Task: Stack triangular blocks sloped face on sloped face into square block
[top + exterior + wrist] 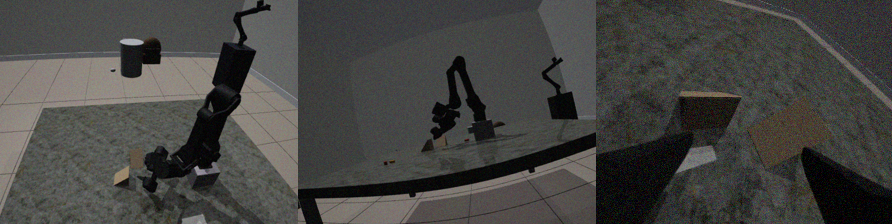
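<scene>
Right now the tan triangular block is 70 mm ahead of my gripper tip, 50 mm below it and 10 mm to the left of it. Also, from my gripper tip: red cube (330 mm to the left, 220 mm ahead, 60 mm below); yellow cube (290 mm to the left, 200 mm ahead, 70 mm below).
</scene>
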